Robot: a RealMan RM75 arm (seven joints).
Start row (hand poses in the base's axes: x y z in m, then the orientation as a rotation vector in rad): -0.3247 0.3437 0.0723 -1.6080 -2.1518 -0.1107
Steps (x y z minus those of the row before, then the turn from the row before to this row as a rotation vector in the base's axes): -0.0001 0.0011 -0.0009 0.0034 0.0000 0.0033; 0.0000 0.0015 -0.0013 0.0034 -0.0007 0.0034; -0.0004 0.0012 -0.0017 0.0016 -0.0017 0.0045; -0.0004 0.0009 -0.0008 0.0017 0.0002 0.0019; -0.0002 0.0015 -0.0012 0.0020 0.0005 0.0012; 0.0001 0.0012 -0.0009 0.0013 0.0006 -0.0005; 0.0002 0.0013 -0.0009 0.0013 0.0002 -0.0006; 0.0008 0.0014 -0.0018 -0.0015 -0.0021 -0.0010; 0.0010 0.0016 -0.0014 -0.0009 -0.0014 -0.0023; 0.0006 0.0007 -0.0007 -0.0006 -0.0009 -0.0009; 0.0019 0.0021 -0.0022 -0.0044 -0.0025 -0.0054; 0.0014 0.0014 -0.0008 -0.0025 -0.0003 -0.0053; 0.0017 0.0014 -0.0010 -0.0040 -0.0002 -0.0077; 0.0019 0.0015 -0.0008 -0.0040 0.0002 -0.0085; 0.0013 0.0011 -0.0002 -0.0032 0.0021 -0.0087
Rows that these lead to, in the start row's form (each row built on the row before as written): -0.3248 0.3448 0.0714 -1.6025 -2.1531 -0.1133; -0.3248 0.3463 0.0701 -1.5971 -2.1550 -0.1164; -0.3252 0.3475 0.0684 -1.5917 -2.1591 -0.1181; -0.3256 0.3484 0.0676 -1.5886 -2.1598 -0.1191; -0.3258 0.3499 0.0664 -1.5860 -2.1596 -0.1204; -0.3257 0.3511 0.0655 -1.5857 -2.1583 -0.1214; -0.3255 0.3524 0.0646 -1.5856 -2.1572 -0.1228; -0.3247 0.3538 0.0628 -1.5881 -2.1586 -0.1232; -0.3237 0.3554 0.0614 -1.5915 -2.1582 -0.1241; -0.3231 0.3561 0.0607 -1.5931 -2.1584 -0.1245; -0.3212 0.3582 0.0585 -1.6021 -2.1578 -0.1236; -0.3198 0.3596 0.0577 -1.6094 -2.1549 -0.1228; -0.3181 0.3610 0.0567 -1.6201 -2.1506 -0.1211; -0.3162 0.3625 0.0559 -1.6316 -2.1453 -0.1193; -0.3149 0.3636 0.0557 -1.6423 -2.1381 -0.1168
